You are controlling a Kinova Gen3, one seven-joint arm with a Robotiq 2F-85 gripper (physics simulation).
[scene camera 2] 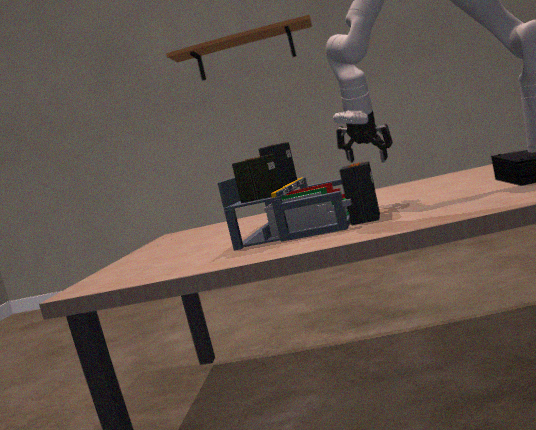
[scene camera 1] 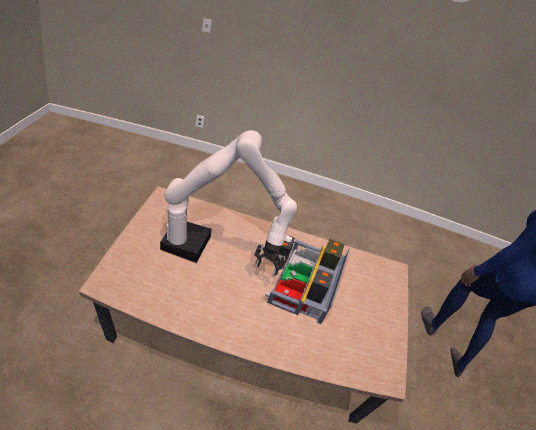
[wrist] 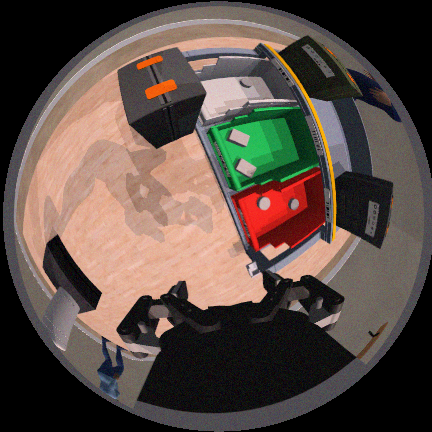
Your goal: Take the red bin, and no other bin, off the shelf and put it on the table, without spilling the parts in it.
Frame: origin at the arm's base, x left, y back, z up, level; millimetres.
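Seen in the pictures: gripper, fingertip midpoint: (scene camera 1: 265,271) (wrist: 224,284); arm's base at its link origin: (scene camera 1: 177,238) (wrist: 68,298).
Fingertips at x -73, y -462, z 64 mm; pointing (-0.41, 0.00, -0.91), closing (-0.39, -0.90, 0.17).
Offsets run from my fingertips to a thing's middle. "spot": to the spot under its first point. Level surfaces: height alone.
The red bin {dx -13, dy -152, dz -78 mm} (scene camera 1: 296,284) (scene camera 2: 327,186) (wrist: 272,220) sits upright in the end slot of the grey-blue shelf (scene camera 1: 325,313) (scene camera 2: 234,227) (wrist: 213,163), beside the green bin {dx +98, dy -168, dz -78 mm} (scene camera 1: 300,271) (wrist: 272,145). Two round grey parts lie in it in the wrist view. The shelf stands on the table {dz -122 mm} (scene camera 1: 200,305) (scene camera 2: 175,250) (wrist: 200,260). My gripper (scene camera 1: 267,269) (scene camera 2: 367,159) (wrist: 224,284) is open and empty, pointing down. It hangs above table height on the open-front side of the shelf, apart from the red bin.
A white bin {dx +210, dy -178, dz -78 mm} (scene camera 1: 302,256) (wrist: 227,97) sits beyond the green one. A dark case {dx +217, dy -45, dz -56 mm} (scene camera 2: 361,195) (wrist: 187,107) stands on the table before it. Two more cases {spot: dx +150, dy -273, dz +65 mm} (scene camera 1: 332,256) {dx -71, dy -242, dz +40 mm} (scene camera 1: 316,294) stand behind the yellow strip {dx +93, dy -217, dz -15 mm} (scene camera 1: 313,275) (wrist: 317,115). A person (scene camera 1: 505,285) stands beyond the table end.
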